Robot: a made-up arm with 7 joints.
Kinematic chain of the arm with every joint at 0, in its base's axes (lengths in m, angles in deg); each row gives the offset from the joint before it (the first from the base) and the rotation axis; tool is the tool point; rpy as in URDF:
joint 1: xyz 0 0 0.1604 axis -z
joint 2: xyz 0 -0.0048 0.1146 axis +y
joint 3: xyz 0 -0.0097 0.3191 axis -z
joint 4: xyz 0 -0.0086 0.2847 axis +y
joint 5: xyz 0 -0.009 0.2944 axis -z
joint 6: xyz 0 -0.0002 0.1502 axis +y
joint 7: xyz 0 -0.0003 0.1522 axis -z
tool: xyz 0 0 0 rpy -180 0 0
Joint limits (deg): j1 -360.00..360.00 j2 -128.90..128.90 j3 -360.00..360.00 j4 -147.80..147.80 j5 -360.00..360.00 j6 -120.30..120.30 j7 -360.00..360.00
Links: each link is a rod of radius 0.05 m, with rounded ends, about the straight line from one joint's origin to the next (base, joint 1, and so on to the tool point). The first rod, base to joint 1, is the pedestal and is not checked.
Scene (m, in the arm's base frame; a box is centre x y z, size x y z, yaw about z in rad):
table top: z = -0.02
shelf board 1: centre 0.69 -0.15 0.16 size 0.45 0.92 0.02 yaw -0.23
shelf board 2: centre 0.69 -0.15 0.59 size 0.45 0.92 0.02 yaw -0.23
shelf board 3: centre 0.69 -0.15 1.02 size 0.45 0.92 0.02 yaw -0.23
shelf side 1: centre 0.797 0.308 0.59 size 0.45 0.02 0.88 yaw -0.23
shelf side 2: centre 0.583 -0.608 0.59 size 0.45 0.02 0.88 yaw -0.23
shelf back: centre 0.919 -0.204 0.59 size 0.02 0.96 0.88 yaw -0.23
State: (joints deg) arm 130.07 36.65 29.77 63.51 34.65 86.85 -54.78
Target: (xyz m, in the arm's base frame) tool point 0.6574 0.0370 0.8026
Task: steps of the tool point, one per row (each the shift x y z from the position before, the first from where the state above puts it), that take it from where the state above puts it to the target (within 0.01 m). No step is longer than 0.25 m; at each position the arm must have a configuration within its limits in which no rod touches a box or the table.
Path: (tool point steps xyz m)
1: 0.0026 0.0190 0.1998
2: 0.0698 0.0508 0.1896
3: 0.1305 0.0731 0.1509
4: 0.1748 0.0820 0.0904
5: 0.1940 0.0772 0.0181
6: 0.1847 0.0617 -0.0535
7: 0.1489 0.0408 -0.1119
8: 0.0937 0.0203 -0.1480
9: 0.0298 0.0056 -0.1568
10: 0.1748 -0.0339 0.0194
11: 0.1561 -0.0436 -0.0194

